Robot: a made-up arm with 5 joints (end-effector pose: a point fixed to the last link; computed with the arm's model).
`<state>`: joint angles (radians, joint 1 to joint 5).
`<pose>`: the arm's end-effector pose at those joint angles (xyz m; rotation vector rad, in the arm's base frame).
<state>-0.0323 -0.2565 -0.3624 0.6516 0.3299</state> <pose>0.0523 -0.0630 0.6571 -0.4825 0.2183 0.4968</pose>
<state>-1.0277 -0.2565 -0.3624 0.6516 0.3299</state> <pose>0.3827 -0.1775 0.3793 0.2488 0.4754 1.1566</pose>
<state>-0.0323 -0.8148 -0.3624 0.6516 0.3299</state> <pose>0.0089 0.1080 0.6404 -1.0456 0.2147 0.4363</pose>
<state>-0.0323 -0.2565 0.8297 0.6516 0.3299</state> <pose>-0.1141 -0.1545 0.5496 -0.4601 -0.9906 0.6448</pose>
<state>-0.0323 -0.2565 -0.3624 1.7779 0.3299</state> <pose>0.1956 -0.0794 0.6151 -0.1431 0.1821 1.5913</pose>
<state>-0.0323 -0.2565 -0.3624 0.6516 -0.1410</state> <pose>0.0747 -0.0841 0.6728 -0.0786 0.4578 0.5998</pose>
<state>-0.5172 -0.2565 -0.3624 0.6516 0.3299</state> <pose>0.2261 -0.1625 0.5555 -0.1375 0.3480 0.8283</pose>
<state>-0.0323 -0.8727 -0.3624 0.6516 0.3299</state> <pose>0.0043 0.1245 0.6332 -1.1039 0.2137 0.4283</pose>
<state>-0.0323 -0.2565 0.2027 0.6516 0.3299</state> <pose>-0.0464 -0.1002 0.6323 -0.4869 -0.3526 0.5831</pose>
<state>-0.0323 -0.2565 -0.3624 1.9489 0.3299</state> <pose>0.2142 -0.0677 0.6052 -0.0794 0.1718 1.7539</pose>
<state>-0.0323 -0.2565 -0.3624 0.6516 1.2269</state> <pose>0.0333 -0.0452 0.5985 -1.2157 -0.2701 0.2440</pose>
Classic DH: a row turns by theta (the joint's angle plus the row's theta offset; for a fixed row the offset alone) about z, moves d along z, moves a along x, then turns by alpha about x. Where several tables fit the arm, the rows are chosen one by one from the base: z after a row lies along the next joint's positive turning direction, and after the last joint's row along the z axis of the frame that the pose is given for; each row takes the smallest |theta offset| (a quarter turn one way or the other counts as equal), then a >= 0, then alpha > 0; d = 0 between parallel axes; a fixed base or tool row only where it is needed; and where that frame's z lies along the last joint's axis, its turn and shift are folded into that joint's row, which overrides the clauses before.
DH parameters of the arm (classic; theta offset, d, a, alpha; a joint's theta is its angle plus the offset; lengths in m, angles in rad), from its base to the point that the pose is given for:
base (fixed): -0.8279 0.1413 -0.0621 2.1089
joint 1: 0.7914 -0.1762 0.176 2.3725
joint 2: -1.0796 -0.0865 0.074 -1.5786
joint 3: -1.5199 0.0453 0.0332 -1.4037
joint 4: -1.5587 0.2049 0.0664 1.9977
joint 5: 0 0.1593 -0.0285 -1.9977
tool (fixed): 1.3334 0.075 0 0

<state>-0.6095 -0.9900 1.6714 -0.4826 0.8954</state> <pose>-0.0130 -0.1555 0.2995 0.2333 -1.3927 -0.2540</pose>
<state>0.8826 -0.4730 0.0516 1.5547 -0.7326</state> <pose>-0.1022 0.2946 0.6646 -0.5720 0.8868 0.8511</pose>
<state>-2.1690 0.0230 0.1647 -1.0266 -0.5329</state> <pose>0.4215 -0.0642 0.0243 1.2277 1.7700 0.0557</pose>
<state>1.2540 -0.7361 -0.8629 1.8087 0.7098</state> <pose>-0.0709 0.3250 0.5499 -1.3462 0.5036 0.1239</pose>
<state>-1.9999 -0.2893 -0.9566 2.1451 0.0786</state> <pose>0.3407 0.3104 -0.0181 -1.6180 -0.5001 -1.8860</pose>
